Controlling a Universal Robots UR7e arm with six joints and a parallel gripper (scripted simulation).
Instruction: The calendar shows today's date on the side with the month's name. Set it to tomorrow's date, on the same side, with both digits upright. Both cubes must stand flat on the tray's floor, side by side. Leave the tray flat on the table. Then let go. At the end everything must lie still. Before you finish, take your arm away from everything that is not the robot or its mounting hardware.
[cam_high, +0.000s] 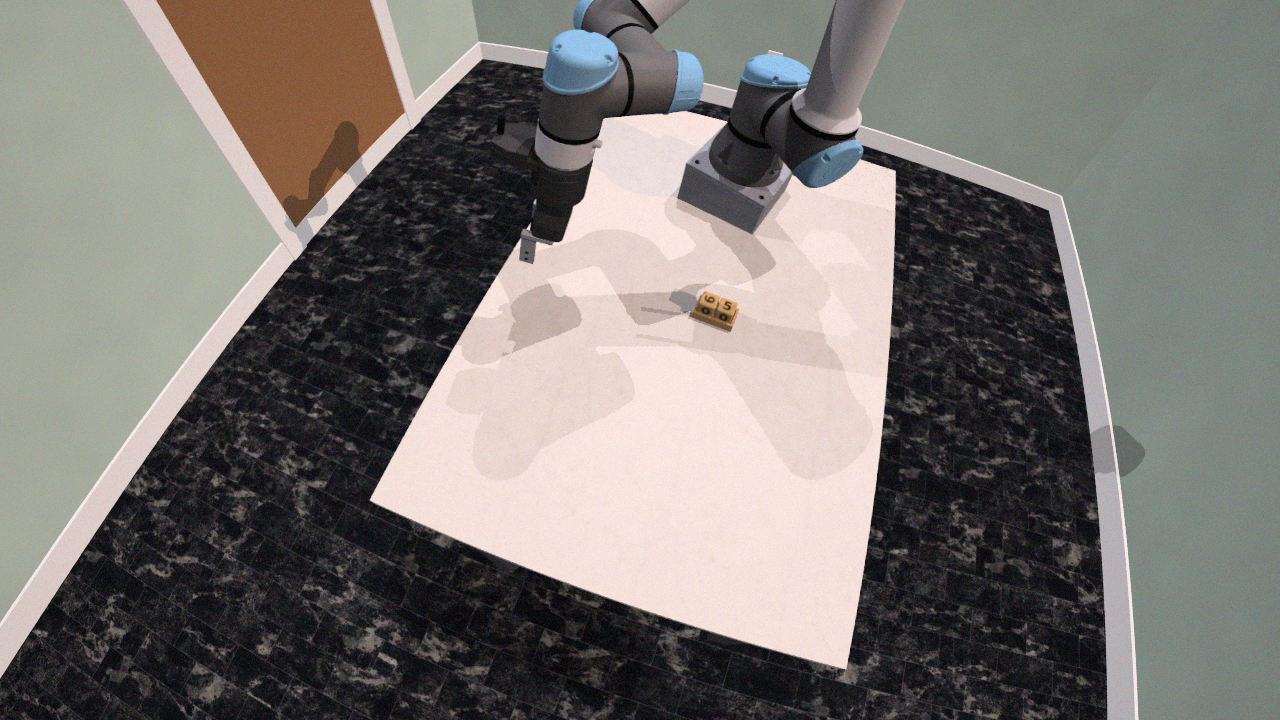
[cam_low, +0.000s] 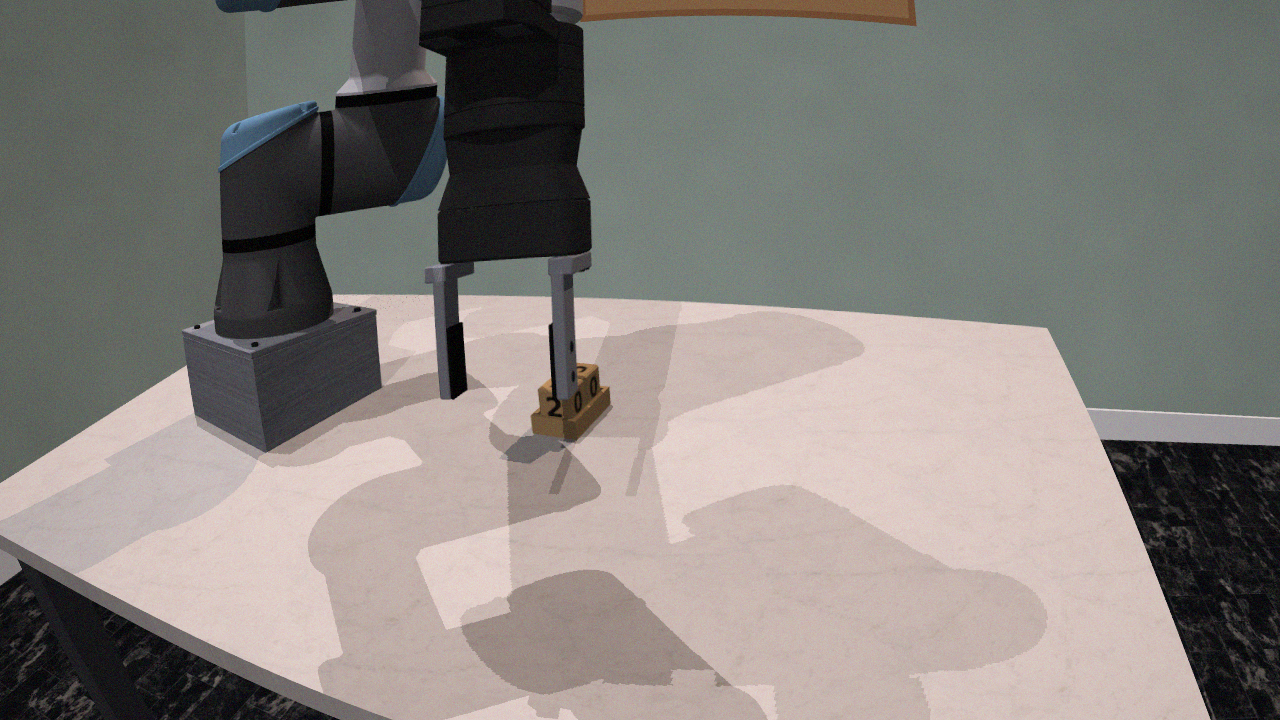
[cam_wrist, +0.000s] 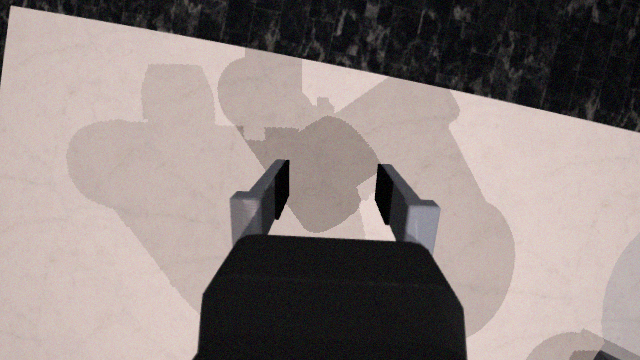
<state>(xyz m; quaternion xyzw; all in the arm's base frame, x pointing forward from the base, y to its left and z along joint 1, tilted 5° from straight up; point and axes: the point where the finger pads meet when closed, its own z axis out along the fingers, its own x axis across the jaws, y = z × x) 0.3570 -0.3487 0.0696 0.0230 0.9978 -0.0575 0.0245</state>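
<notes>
Now: the wooden calendar tray 3 cm behind my hand, 30 cm to the left of it and 17 cm below it.
</notes>
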